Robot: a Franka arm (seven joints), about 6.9 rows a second.
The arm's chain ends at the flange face. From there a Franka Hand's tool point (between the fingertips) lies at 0.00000 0.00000 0.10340 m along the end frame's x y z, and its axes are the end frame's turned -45 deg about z.
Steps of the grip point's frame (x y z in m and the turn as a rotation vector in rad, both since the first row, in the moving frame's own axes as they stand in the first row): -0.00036, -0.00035, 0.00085, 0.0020, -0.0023, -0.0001; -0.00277, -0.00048, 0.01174, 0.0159, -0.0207, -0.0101; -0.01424, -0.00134, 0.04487, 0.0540, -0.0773, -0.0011; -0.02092, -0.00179, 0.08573, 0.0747, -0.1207, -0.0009; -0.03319, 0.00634, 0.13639, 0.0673, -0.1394, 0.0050
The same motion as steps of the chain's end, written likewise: -0.00019, -0.00001, 0.00085, -0.0002, -0.0030, -0.0001; 0.00038, 0.00125, 0.01178, -0.0034, -0.0259, -0.0101; -0.00143, 0.00742, 0.04533, -0.0165, -0.0928, -0.0011; -0.00182, 0.01017, 0.08677, -0.0325, -0.1382, -0.0009; -0.00392, 0.02274, 0.13763, -0.0510, -0.1462, 0.0050
